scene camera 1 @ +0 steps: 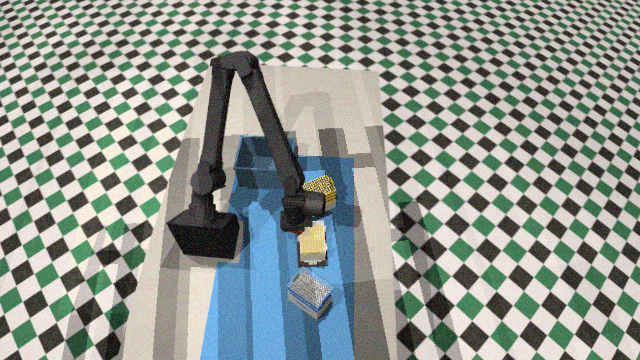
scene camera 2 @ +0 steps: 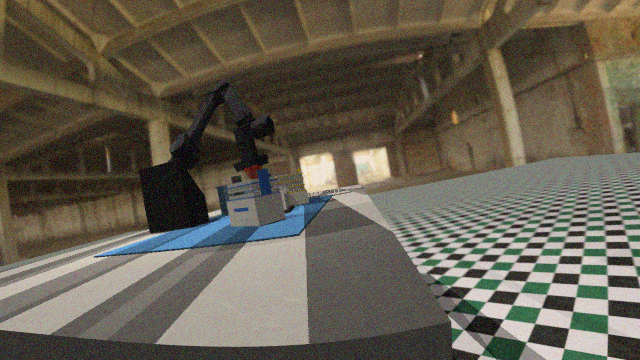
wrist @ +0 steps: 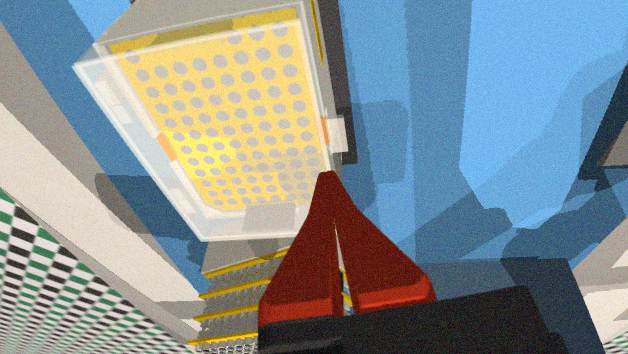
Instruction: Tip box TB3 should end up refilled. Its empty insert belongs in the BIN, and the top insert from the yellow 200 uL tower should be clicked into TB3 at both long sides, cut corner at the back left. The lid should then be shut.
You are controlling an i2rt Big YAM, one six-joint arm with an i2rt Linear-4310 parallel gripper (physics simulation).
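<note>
TB3 (scene camera 1: 312, 245) (wrist: 167, 17) stands in a dark holder. A yellow insert (scene camera 1: 313, 234) (wrist: 230, 110) sits in it, seen through the clear lid (wrist: 220, 229). The lid lies over the box; whether it is fully latched I cannot tell. Orange marks show at both long sides; the cut corner is not clear. My gripper (scene camera 1: 298, 231) (scene camera 2: 253, 174) (wrist: 327, 180) is shut and empty, its red tips beside the lid's near corner in the wrist view. The yellow tower (scene camera 1: 321, 189) (wrist: 232, 300) stands behind TB3. The blue bin (scene camera 1: 252, 177) is partly hidden by my arm; its contents are unclear.
A box with blue layers and a clear top (scene camera 1: 310, 295) (scene camera 2: 255, 211) stands in front of TB3. The black robot base (scene camera 1: 207, 237) (scene camera 2: 172, 200) stands to the left. A blue mat (scene camera 1: 265, 300) (scene camera 2: 200, 237) lies under the boxes.
</note>
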